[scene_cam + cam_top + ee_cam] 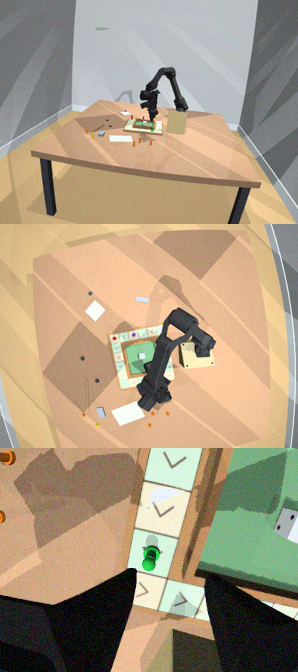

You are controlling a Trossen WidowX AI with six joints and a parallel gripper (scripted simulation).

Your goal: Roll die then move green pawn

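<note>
The green pawn is 60 mm below my gripper tip, 20 mm behind it and 10 mm to the left of it. The rest, counted from my gripper tip: green tray (90 mm to the right, 80 mm below, 60 mm ahead); then purple pawn (200 mm to the right, 100 mm ahead, 60 mm below); then white die (100 mm to the right, 60 mm below, 60 mm ahead).
</note>
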